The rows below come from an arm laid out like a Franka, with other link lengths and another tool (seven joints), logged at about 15 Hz.
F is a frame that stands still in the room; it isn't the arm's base.
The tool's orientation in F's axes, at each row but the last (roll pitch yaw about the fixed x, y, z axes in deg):
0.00, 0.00, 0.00
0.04, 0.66, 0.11
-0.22, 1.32, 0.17
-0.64, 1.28, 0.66
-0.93, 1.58, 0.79
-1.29, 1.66, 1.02
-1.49, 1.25, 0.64
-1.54, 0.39, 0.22
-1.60, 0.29, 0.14
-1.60, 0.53, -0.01
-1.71, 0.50, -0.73
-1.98, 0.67, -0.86
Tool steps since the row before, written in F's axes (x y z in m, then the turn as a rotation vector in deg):
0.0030, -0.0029, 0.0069, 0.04, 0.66, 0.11
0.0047, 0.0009, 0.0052, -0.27, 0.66, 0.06
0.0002, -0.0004, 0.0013, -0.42, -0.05, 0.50
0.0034, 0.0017, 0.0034, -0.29, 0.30, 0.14
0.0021, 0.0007, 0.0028, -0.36, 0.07, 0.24
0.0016, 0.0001, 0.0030, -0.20, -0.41, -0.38
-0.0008, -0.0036, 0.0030, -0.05, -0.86, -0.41
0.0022, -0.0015, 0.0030, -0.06, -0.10, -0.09
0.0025, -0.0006, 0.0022, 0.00, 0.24, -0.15
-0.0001, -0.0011, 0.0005, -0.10, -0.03, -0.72
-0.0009, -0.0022, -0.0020, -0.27, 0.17, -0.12
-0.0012, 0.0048, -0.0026, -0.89, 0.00, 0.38
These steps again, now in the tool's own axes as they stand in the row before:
0.0030, -0.0029, 0.0069, 0.04, 0.66, 0.11
0.0046, 0.0009, 0.0053, -0.27, 0.66, 0.06
0.0002, -0.0004, 0.0013, -0.43, -0.05, 0.49
0.0033, 0.0016, 0.0035, -0.29, 0.30, 0.14
0.0020, 0.0006, 0.0029, -0.37, 0.07, 0.23
0.0015, 0.0000, 0.0030, -0.20, -0.40, -0.39
-0.0009, -0.0037, 0.0029, -0.05, -0.85, -0.43
0.0022, -0.0016, 0.0030, -0.06, -0.10, -0.09
0.0025, -0.0007, 0.0022, 0.00, 0.24, -0.14
-0.0001, -0.0011, 0.0005, -0.09, -0.01, -0.72
-0.0009, -0.0022, -0.0021, -0.27, 0.17, -0.12
-0.0012, 0.0049, -0.0024, -0.89, -0.03, 0.37

